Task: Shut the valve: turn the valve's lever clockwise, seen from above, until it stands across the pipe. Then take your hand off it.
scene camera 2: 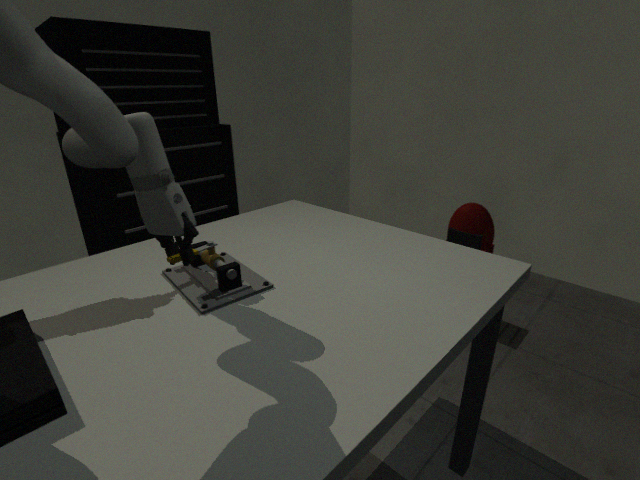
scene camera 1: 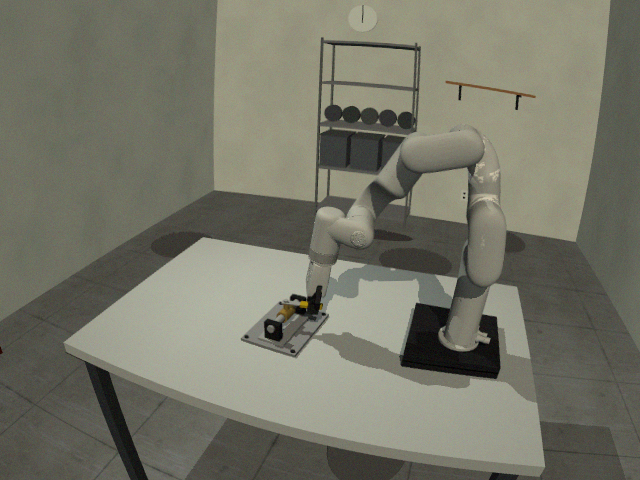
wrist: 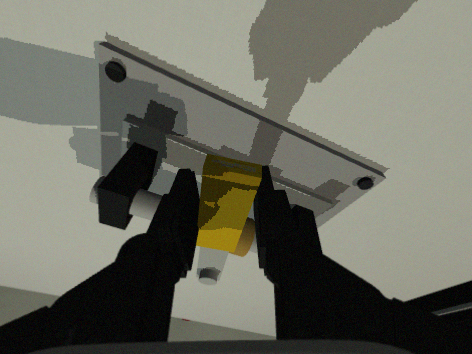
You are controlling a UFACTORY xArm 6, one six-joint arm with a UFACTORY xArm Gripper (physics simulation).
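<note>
The valve's yellow lever (scene camera 1: 303, 304) (scene camera 2: 174, 259) (wrist: 225, 215) stands at a wide angle to the pipe (wrist: 145, 203), close to across it; whether it is fully square is hard to tell. My gripper (scene camera 1: 313, 308) (scene camera 2: 179, 257) (wrist: 226, 189) is shut on the lever, with one black finger on each side of the yellow grip. The brass valve body (scene camera 1: 284, 312) (scene camera 2: 209, 256) (wrist: 244, 240) sits under the lever, partly hidden by a finger in the wrist view. The valve is mounted on a grey plate (scene camera 1: 299, 338) (scene camera 2: 252, 273) (wrist: 215, 115).
Black blocks (scene camera 1: 272, 329) (scene camera 2: 228, 276) (wrist: 122, 190) hold the pipe close beside the fingers. Dark bolts (wrist: 115, 71) mark the plate's corners. The arm's black base (scene camera 1: 429, 356) (scene camera 2: 25, 382) stands on the white table (scene camera 1: 206, 372) (scene camera 2: 387, 289).
</note>
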